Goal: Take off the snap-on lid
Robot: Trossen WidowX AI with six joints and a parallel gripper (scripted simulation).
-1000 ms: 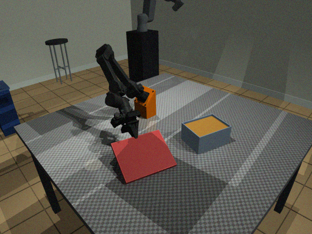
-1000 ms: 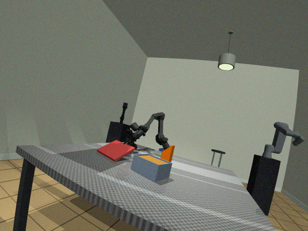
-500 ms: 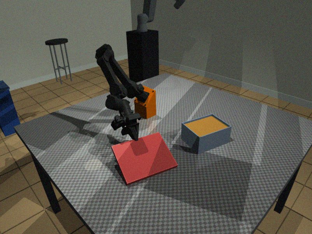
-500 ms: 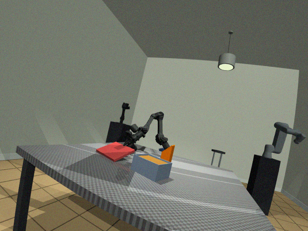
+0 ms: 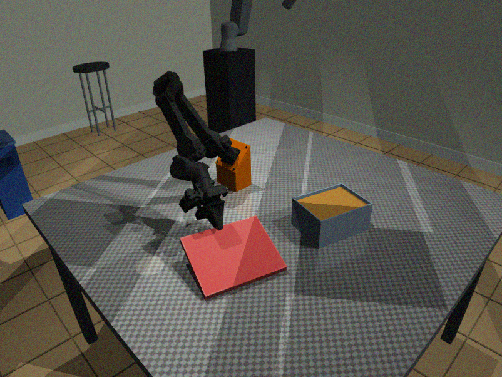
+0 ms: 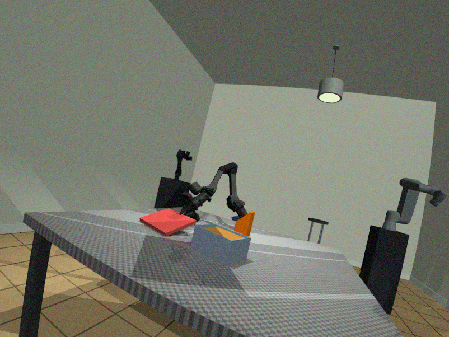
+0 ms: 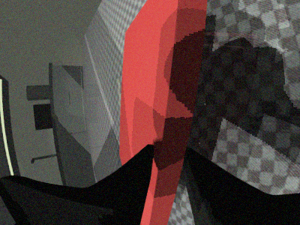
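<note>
Now: gripper tip 80 mm short of the red lid, 30 mm to the left of it and 20 mm above it. The rest, counted from my gripper tip: blue-grey storage box: 170 mm ahead, 310 mm to the left, 20 mm below.
</note>
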